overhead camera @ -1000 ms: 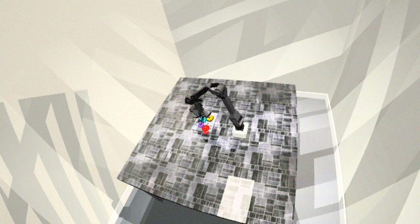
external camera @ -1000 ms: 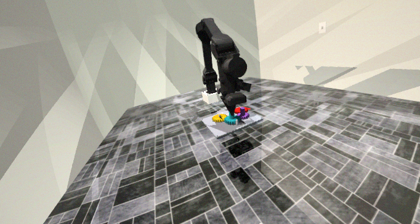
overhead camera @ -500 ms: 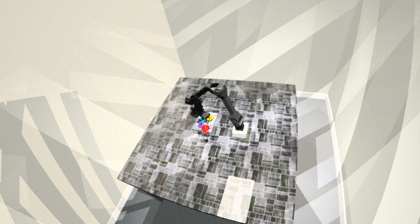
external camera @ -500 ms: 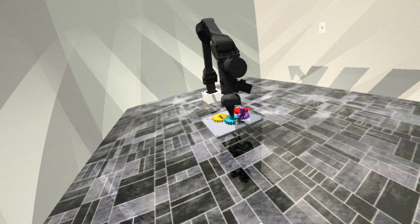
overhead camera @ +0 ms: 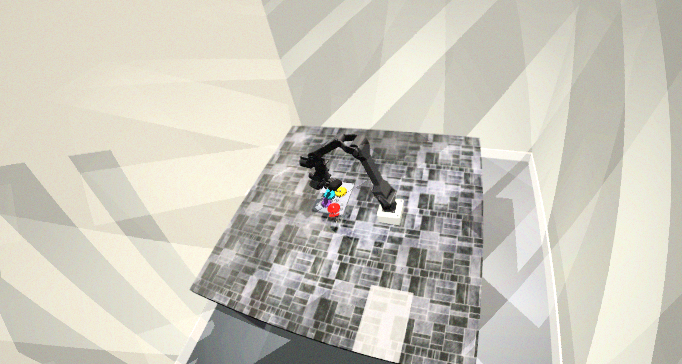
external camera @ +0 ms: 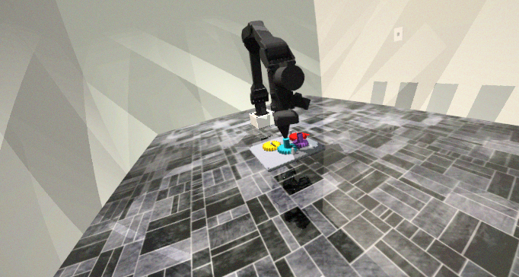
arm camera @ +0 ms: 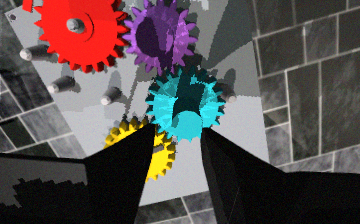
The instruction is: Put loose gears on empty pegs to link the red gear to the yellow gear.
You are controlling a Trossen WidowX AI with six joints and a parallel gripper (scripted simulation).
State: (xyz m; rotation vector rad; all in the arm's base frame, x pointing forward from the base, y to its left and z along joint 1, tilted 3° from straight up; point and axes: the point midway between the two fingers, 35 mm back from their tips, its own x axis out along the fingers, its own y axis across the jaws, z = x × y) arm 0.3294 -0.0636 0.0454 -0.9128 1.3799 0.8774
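My gripper tip is now 1 cm short of the teal gear and 3 cm above it. From my gripper tip the other things lie so: purple gear (5 cm to the left, 3 cm below); then yellow gear (5 cm behind, 3 cm to the right, 4 cm below); then grey board (2 cm behind, 5 cm below).
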